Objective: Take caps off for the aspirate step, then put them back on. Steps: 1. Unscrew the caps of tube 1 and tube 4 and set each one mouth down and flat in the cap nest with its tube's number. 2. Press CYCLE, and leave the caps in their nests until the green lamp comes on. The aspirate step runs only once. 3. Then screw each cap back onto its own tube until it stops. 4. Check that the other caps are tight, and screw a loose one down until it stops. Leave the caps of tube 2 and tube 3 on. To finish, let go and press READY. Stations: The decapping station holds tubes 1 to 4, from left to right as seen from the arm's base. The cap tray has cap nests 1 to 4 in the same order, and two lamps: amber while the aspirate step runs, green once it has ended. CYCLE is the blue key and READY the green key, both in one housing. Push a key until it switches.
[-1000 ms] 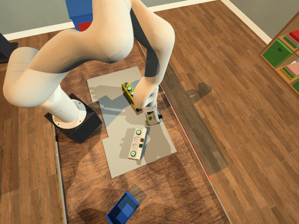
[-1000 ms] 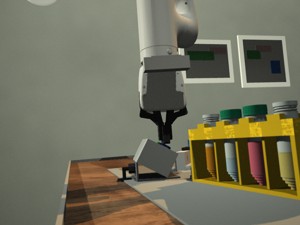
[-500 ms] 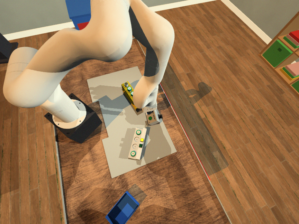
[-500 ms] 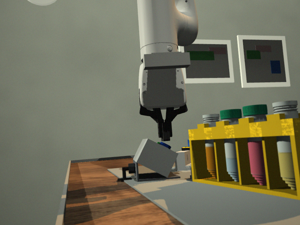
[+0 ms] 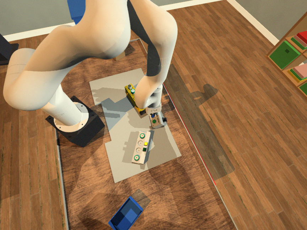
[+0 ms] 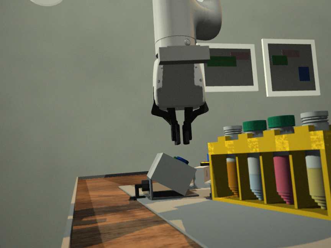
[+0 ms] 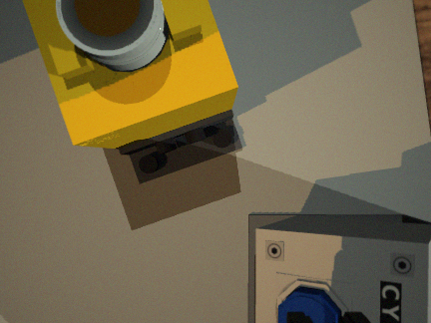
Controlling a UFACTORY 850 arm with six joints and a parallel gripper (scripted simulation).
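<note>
Right now my hand is 50 mm above the blue cycle key. From my hand the other things lie so: green cap (260 mm to the right, 160 mm behind, 100 mm below); grey key housing (60 mm below, 20 mm to the right, 20 mm ahead); green key (50 mm below, 40 mm to the right).
</note>
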